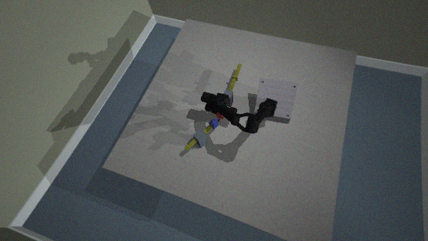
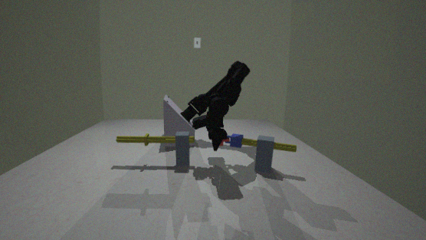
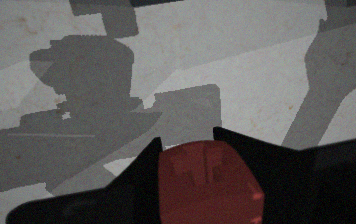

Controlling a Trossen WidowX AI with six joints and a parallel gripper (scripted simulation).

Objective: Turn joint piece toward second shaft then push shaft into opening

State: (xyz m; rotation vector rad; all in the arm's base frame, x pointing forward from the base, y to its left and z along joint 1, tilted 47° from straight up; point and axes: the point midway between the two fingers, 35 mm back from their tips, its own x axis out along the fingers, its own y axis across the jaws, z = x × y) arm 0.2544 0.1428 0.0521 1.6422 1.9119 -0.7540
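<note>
The red joint piece is 4 cm above my gripper tip and 2 cm to the left of it.
</note>
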